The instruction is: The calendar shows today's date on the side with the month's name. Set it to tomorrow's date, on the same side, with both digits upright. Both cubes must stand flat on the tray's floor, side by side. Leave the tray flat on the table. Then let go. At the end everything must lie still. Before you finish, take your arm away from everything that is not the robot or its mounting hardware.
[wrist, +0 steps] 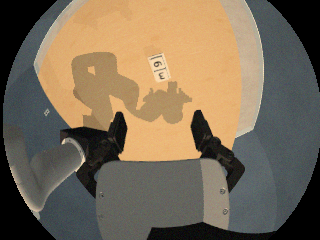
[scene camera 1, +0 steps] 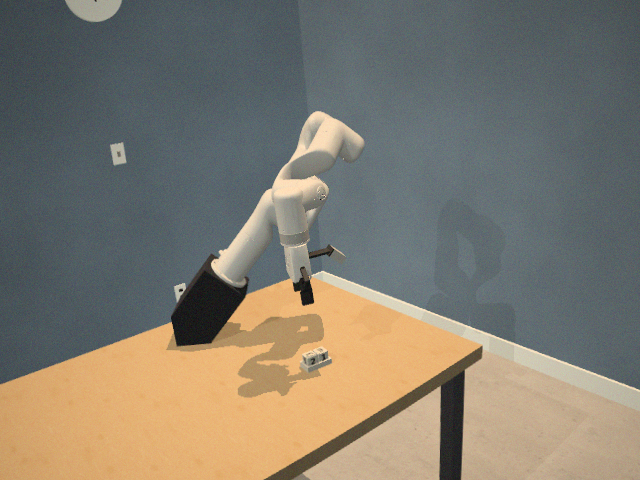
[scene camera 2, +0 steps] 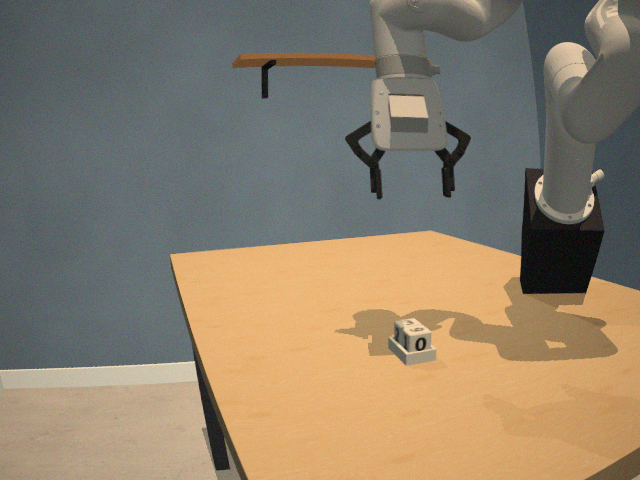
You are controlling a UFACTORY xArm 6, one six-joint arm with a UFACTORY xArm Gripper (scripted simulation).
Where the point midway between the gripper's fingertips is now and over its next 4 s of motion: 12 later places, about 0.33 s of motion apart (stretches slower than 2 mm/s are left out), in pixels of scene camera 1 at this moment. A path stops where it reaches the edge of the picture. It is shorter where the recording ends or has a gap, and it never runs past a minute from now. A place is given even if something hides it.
The gripper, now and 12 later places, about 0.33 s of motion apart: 304, 297; 308, 311; 311, 319; 311, 320; 311, 320; 314, 319; 316, 318; 318, 317; 320, 316; 322, 316; 325, 314; 327, 313; 328, 312
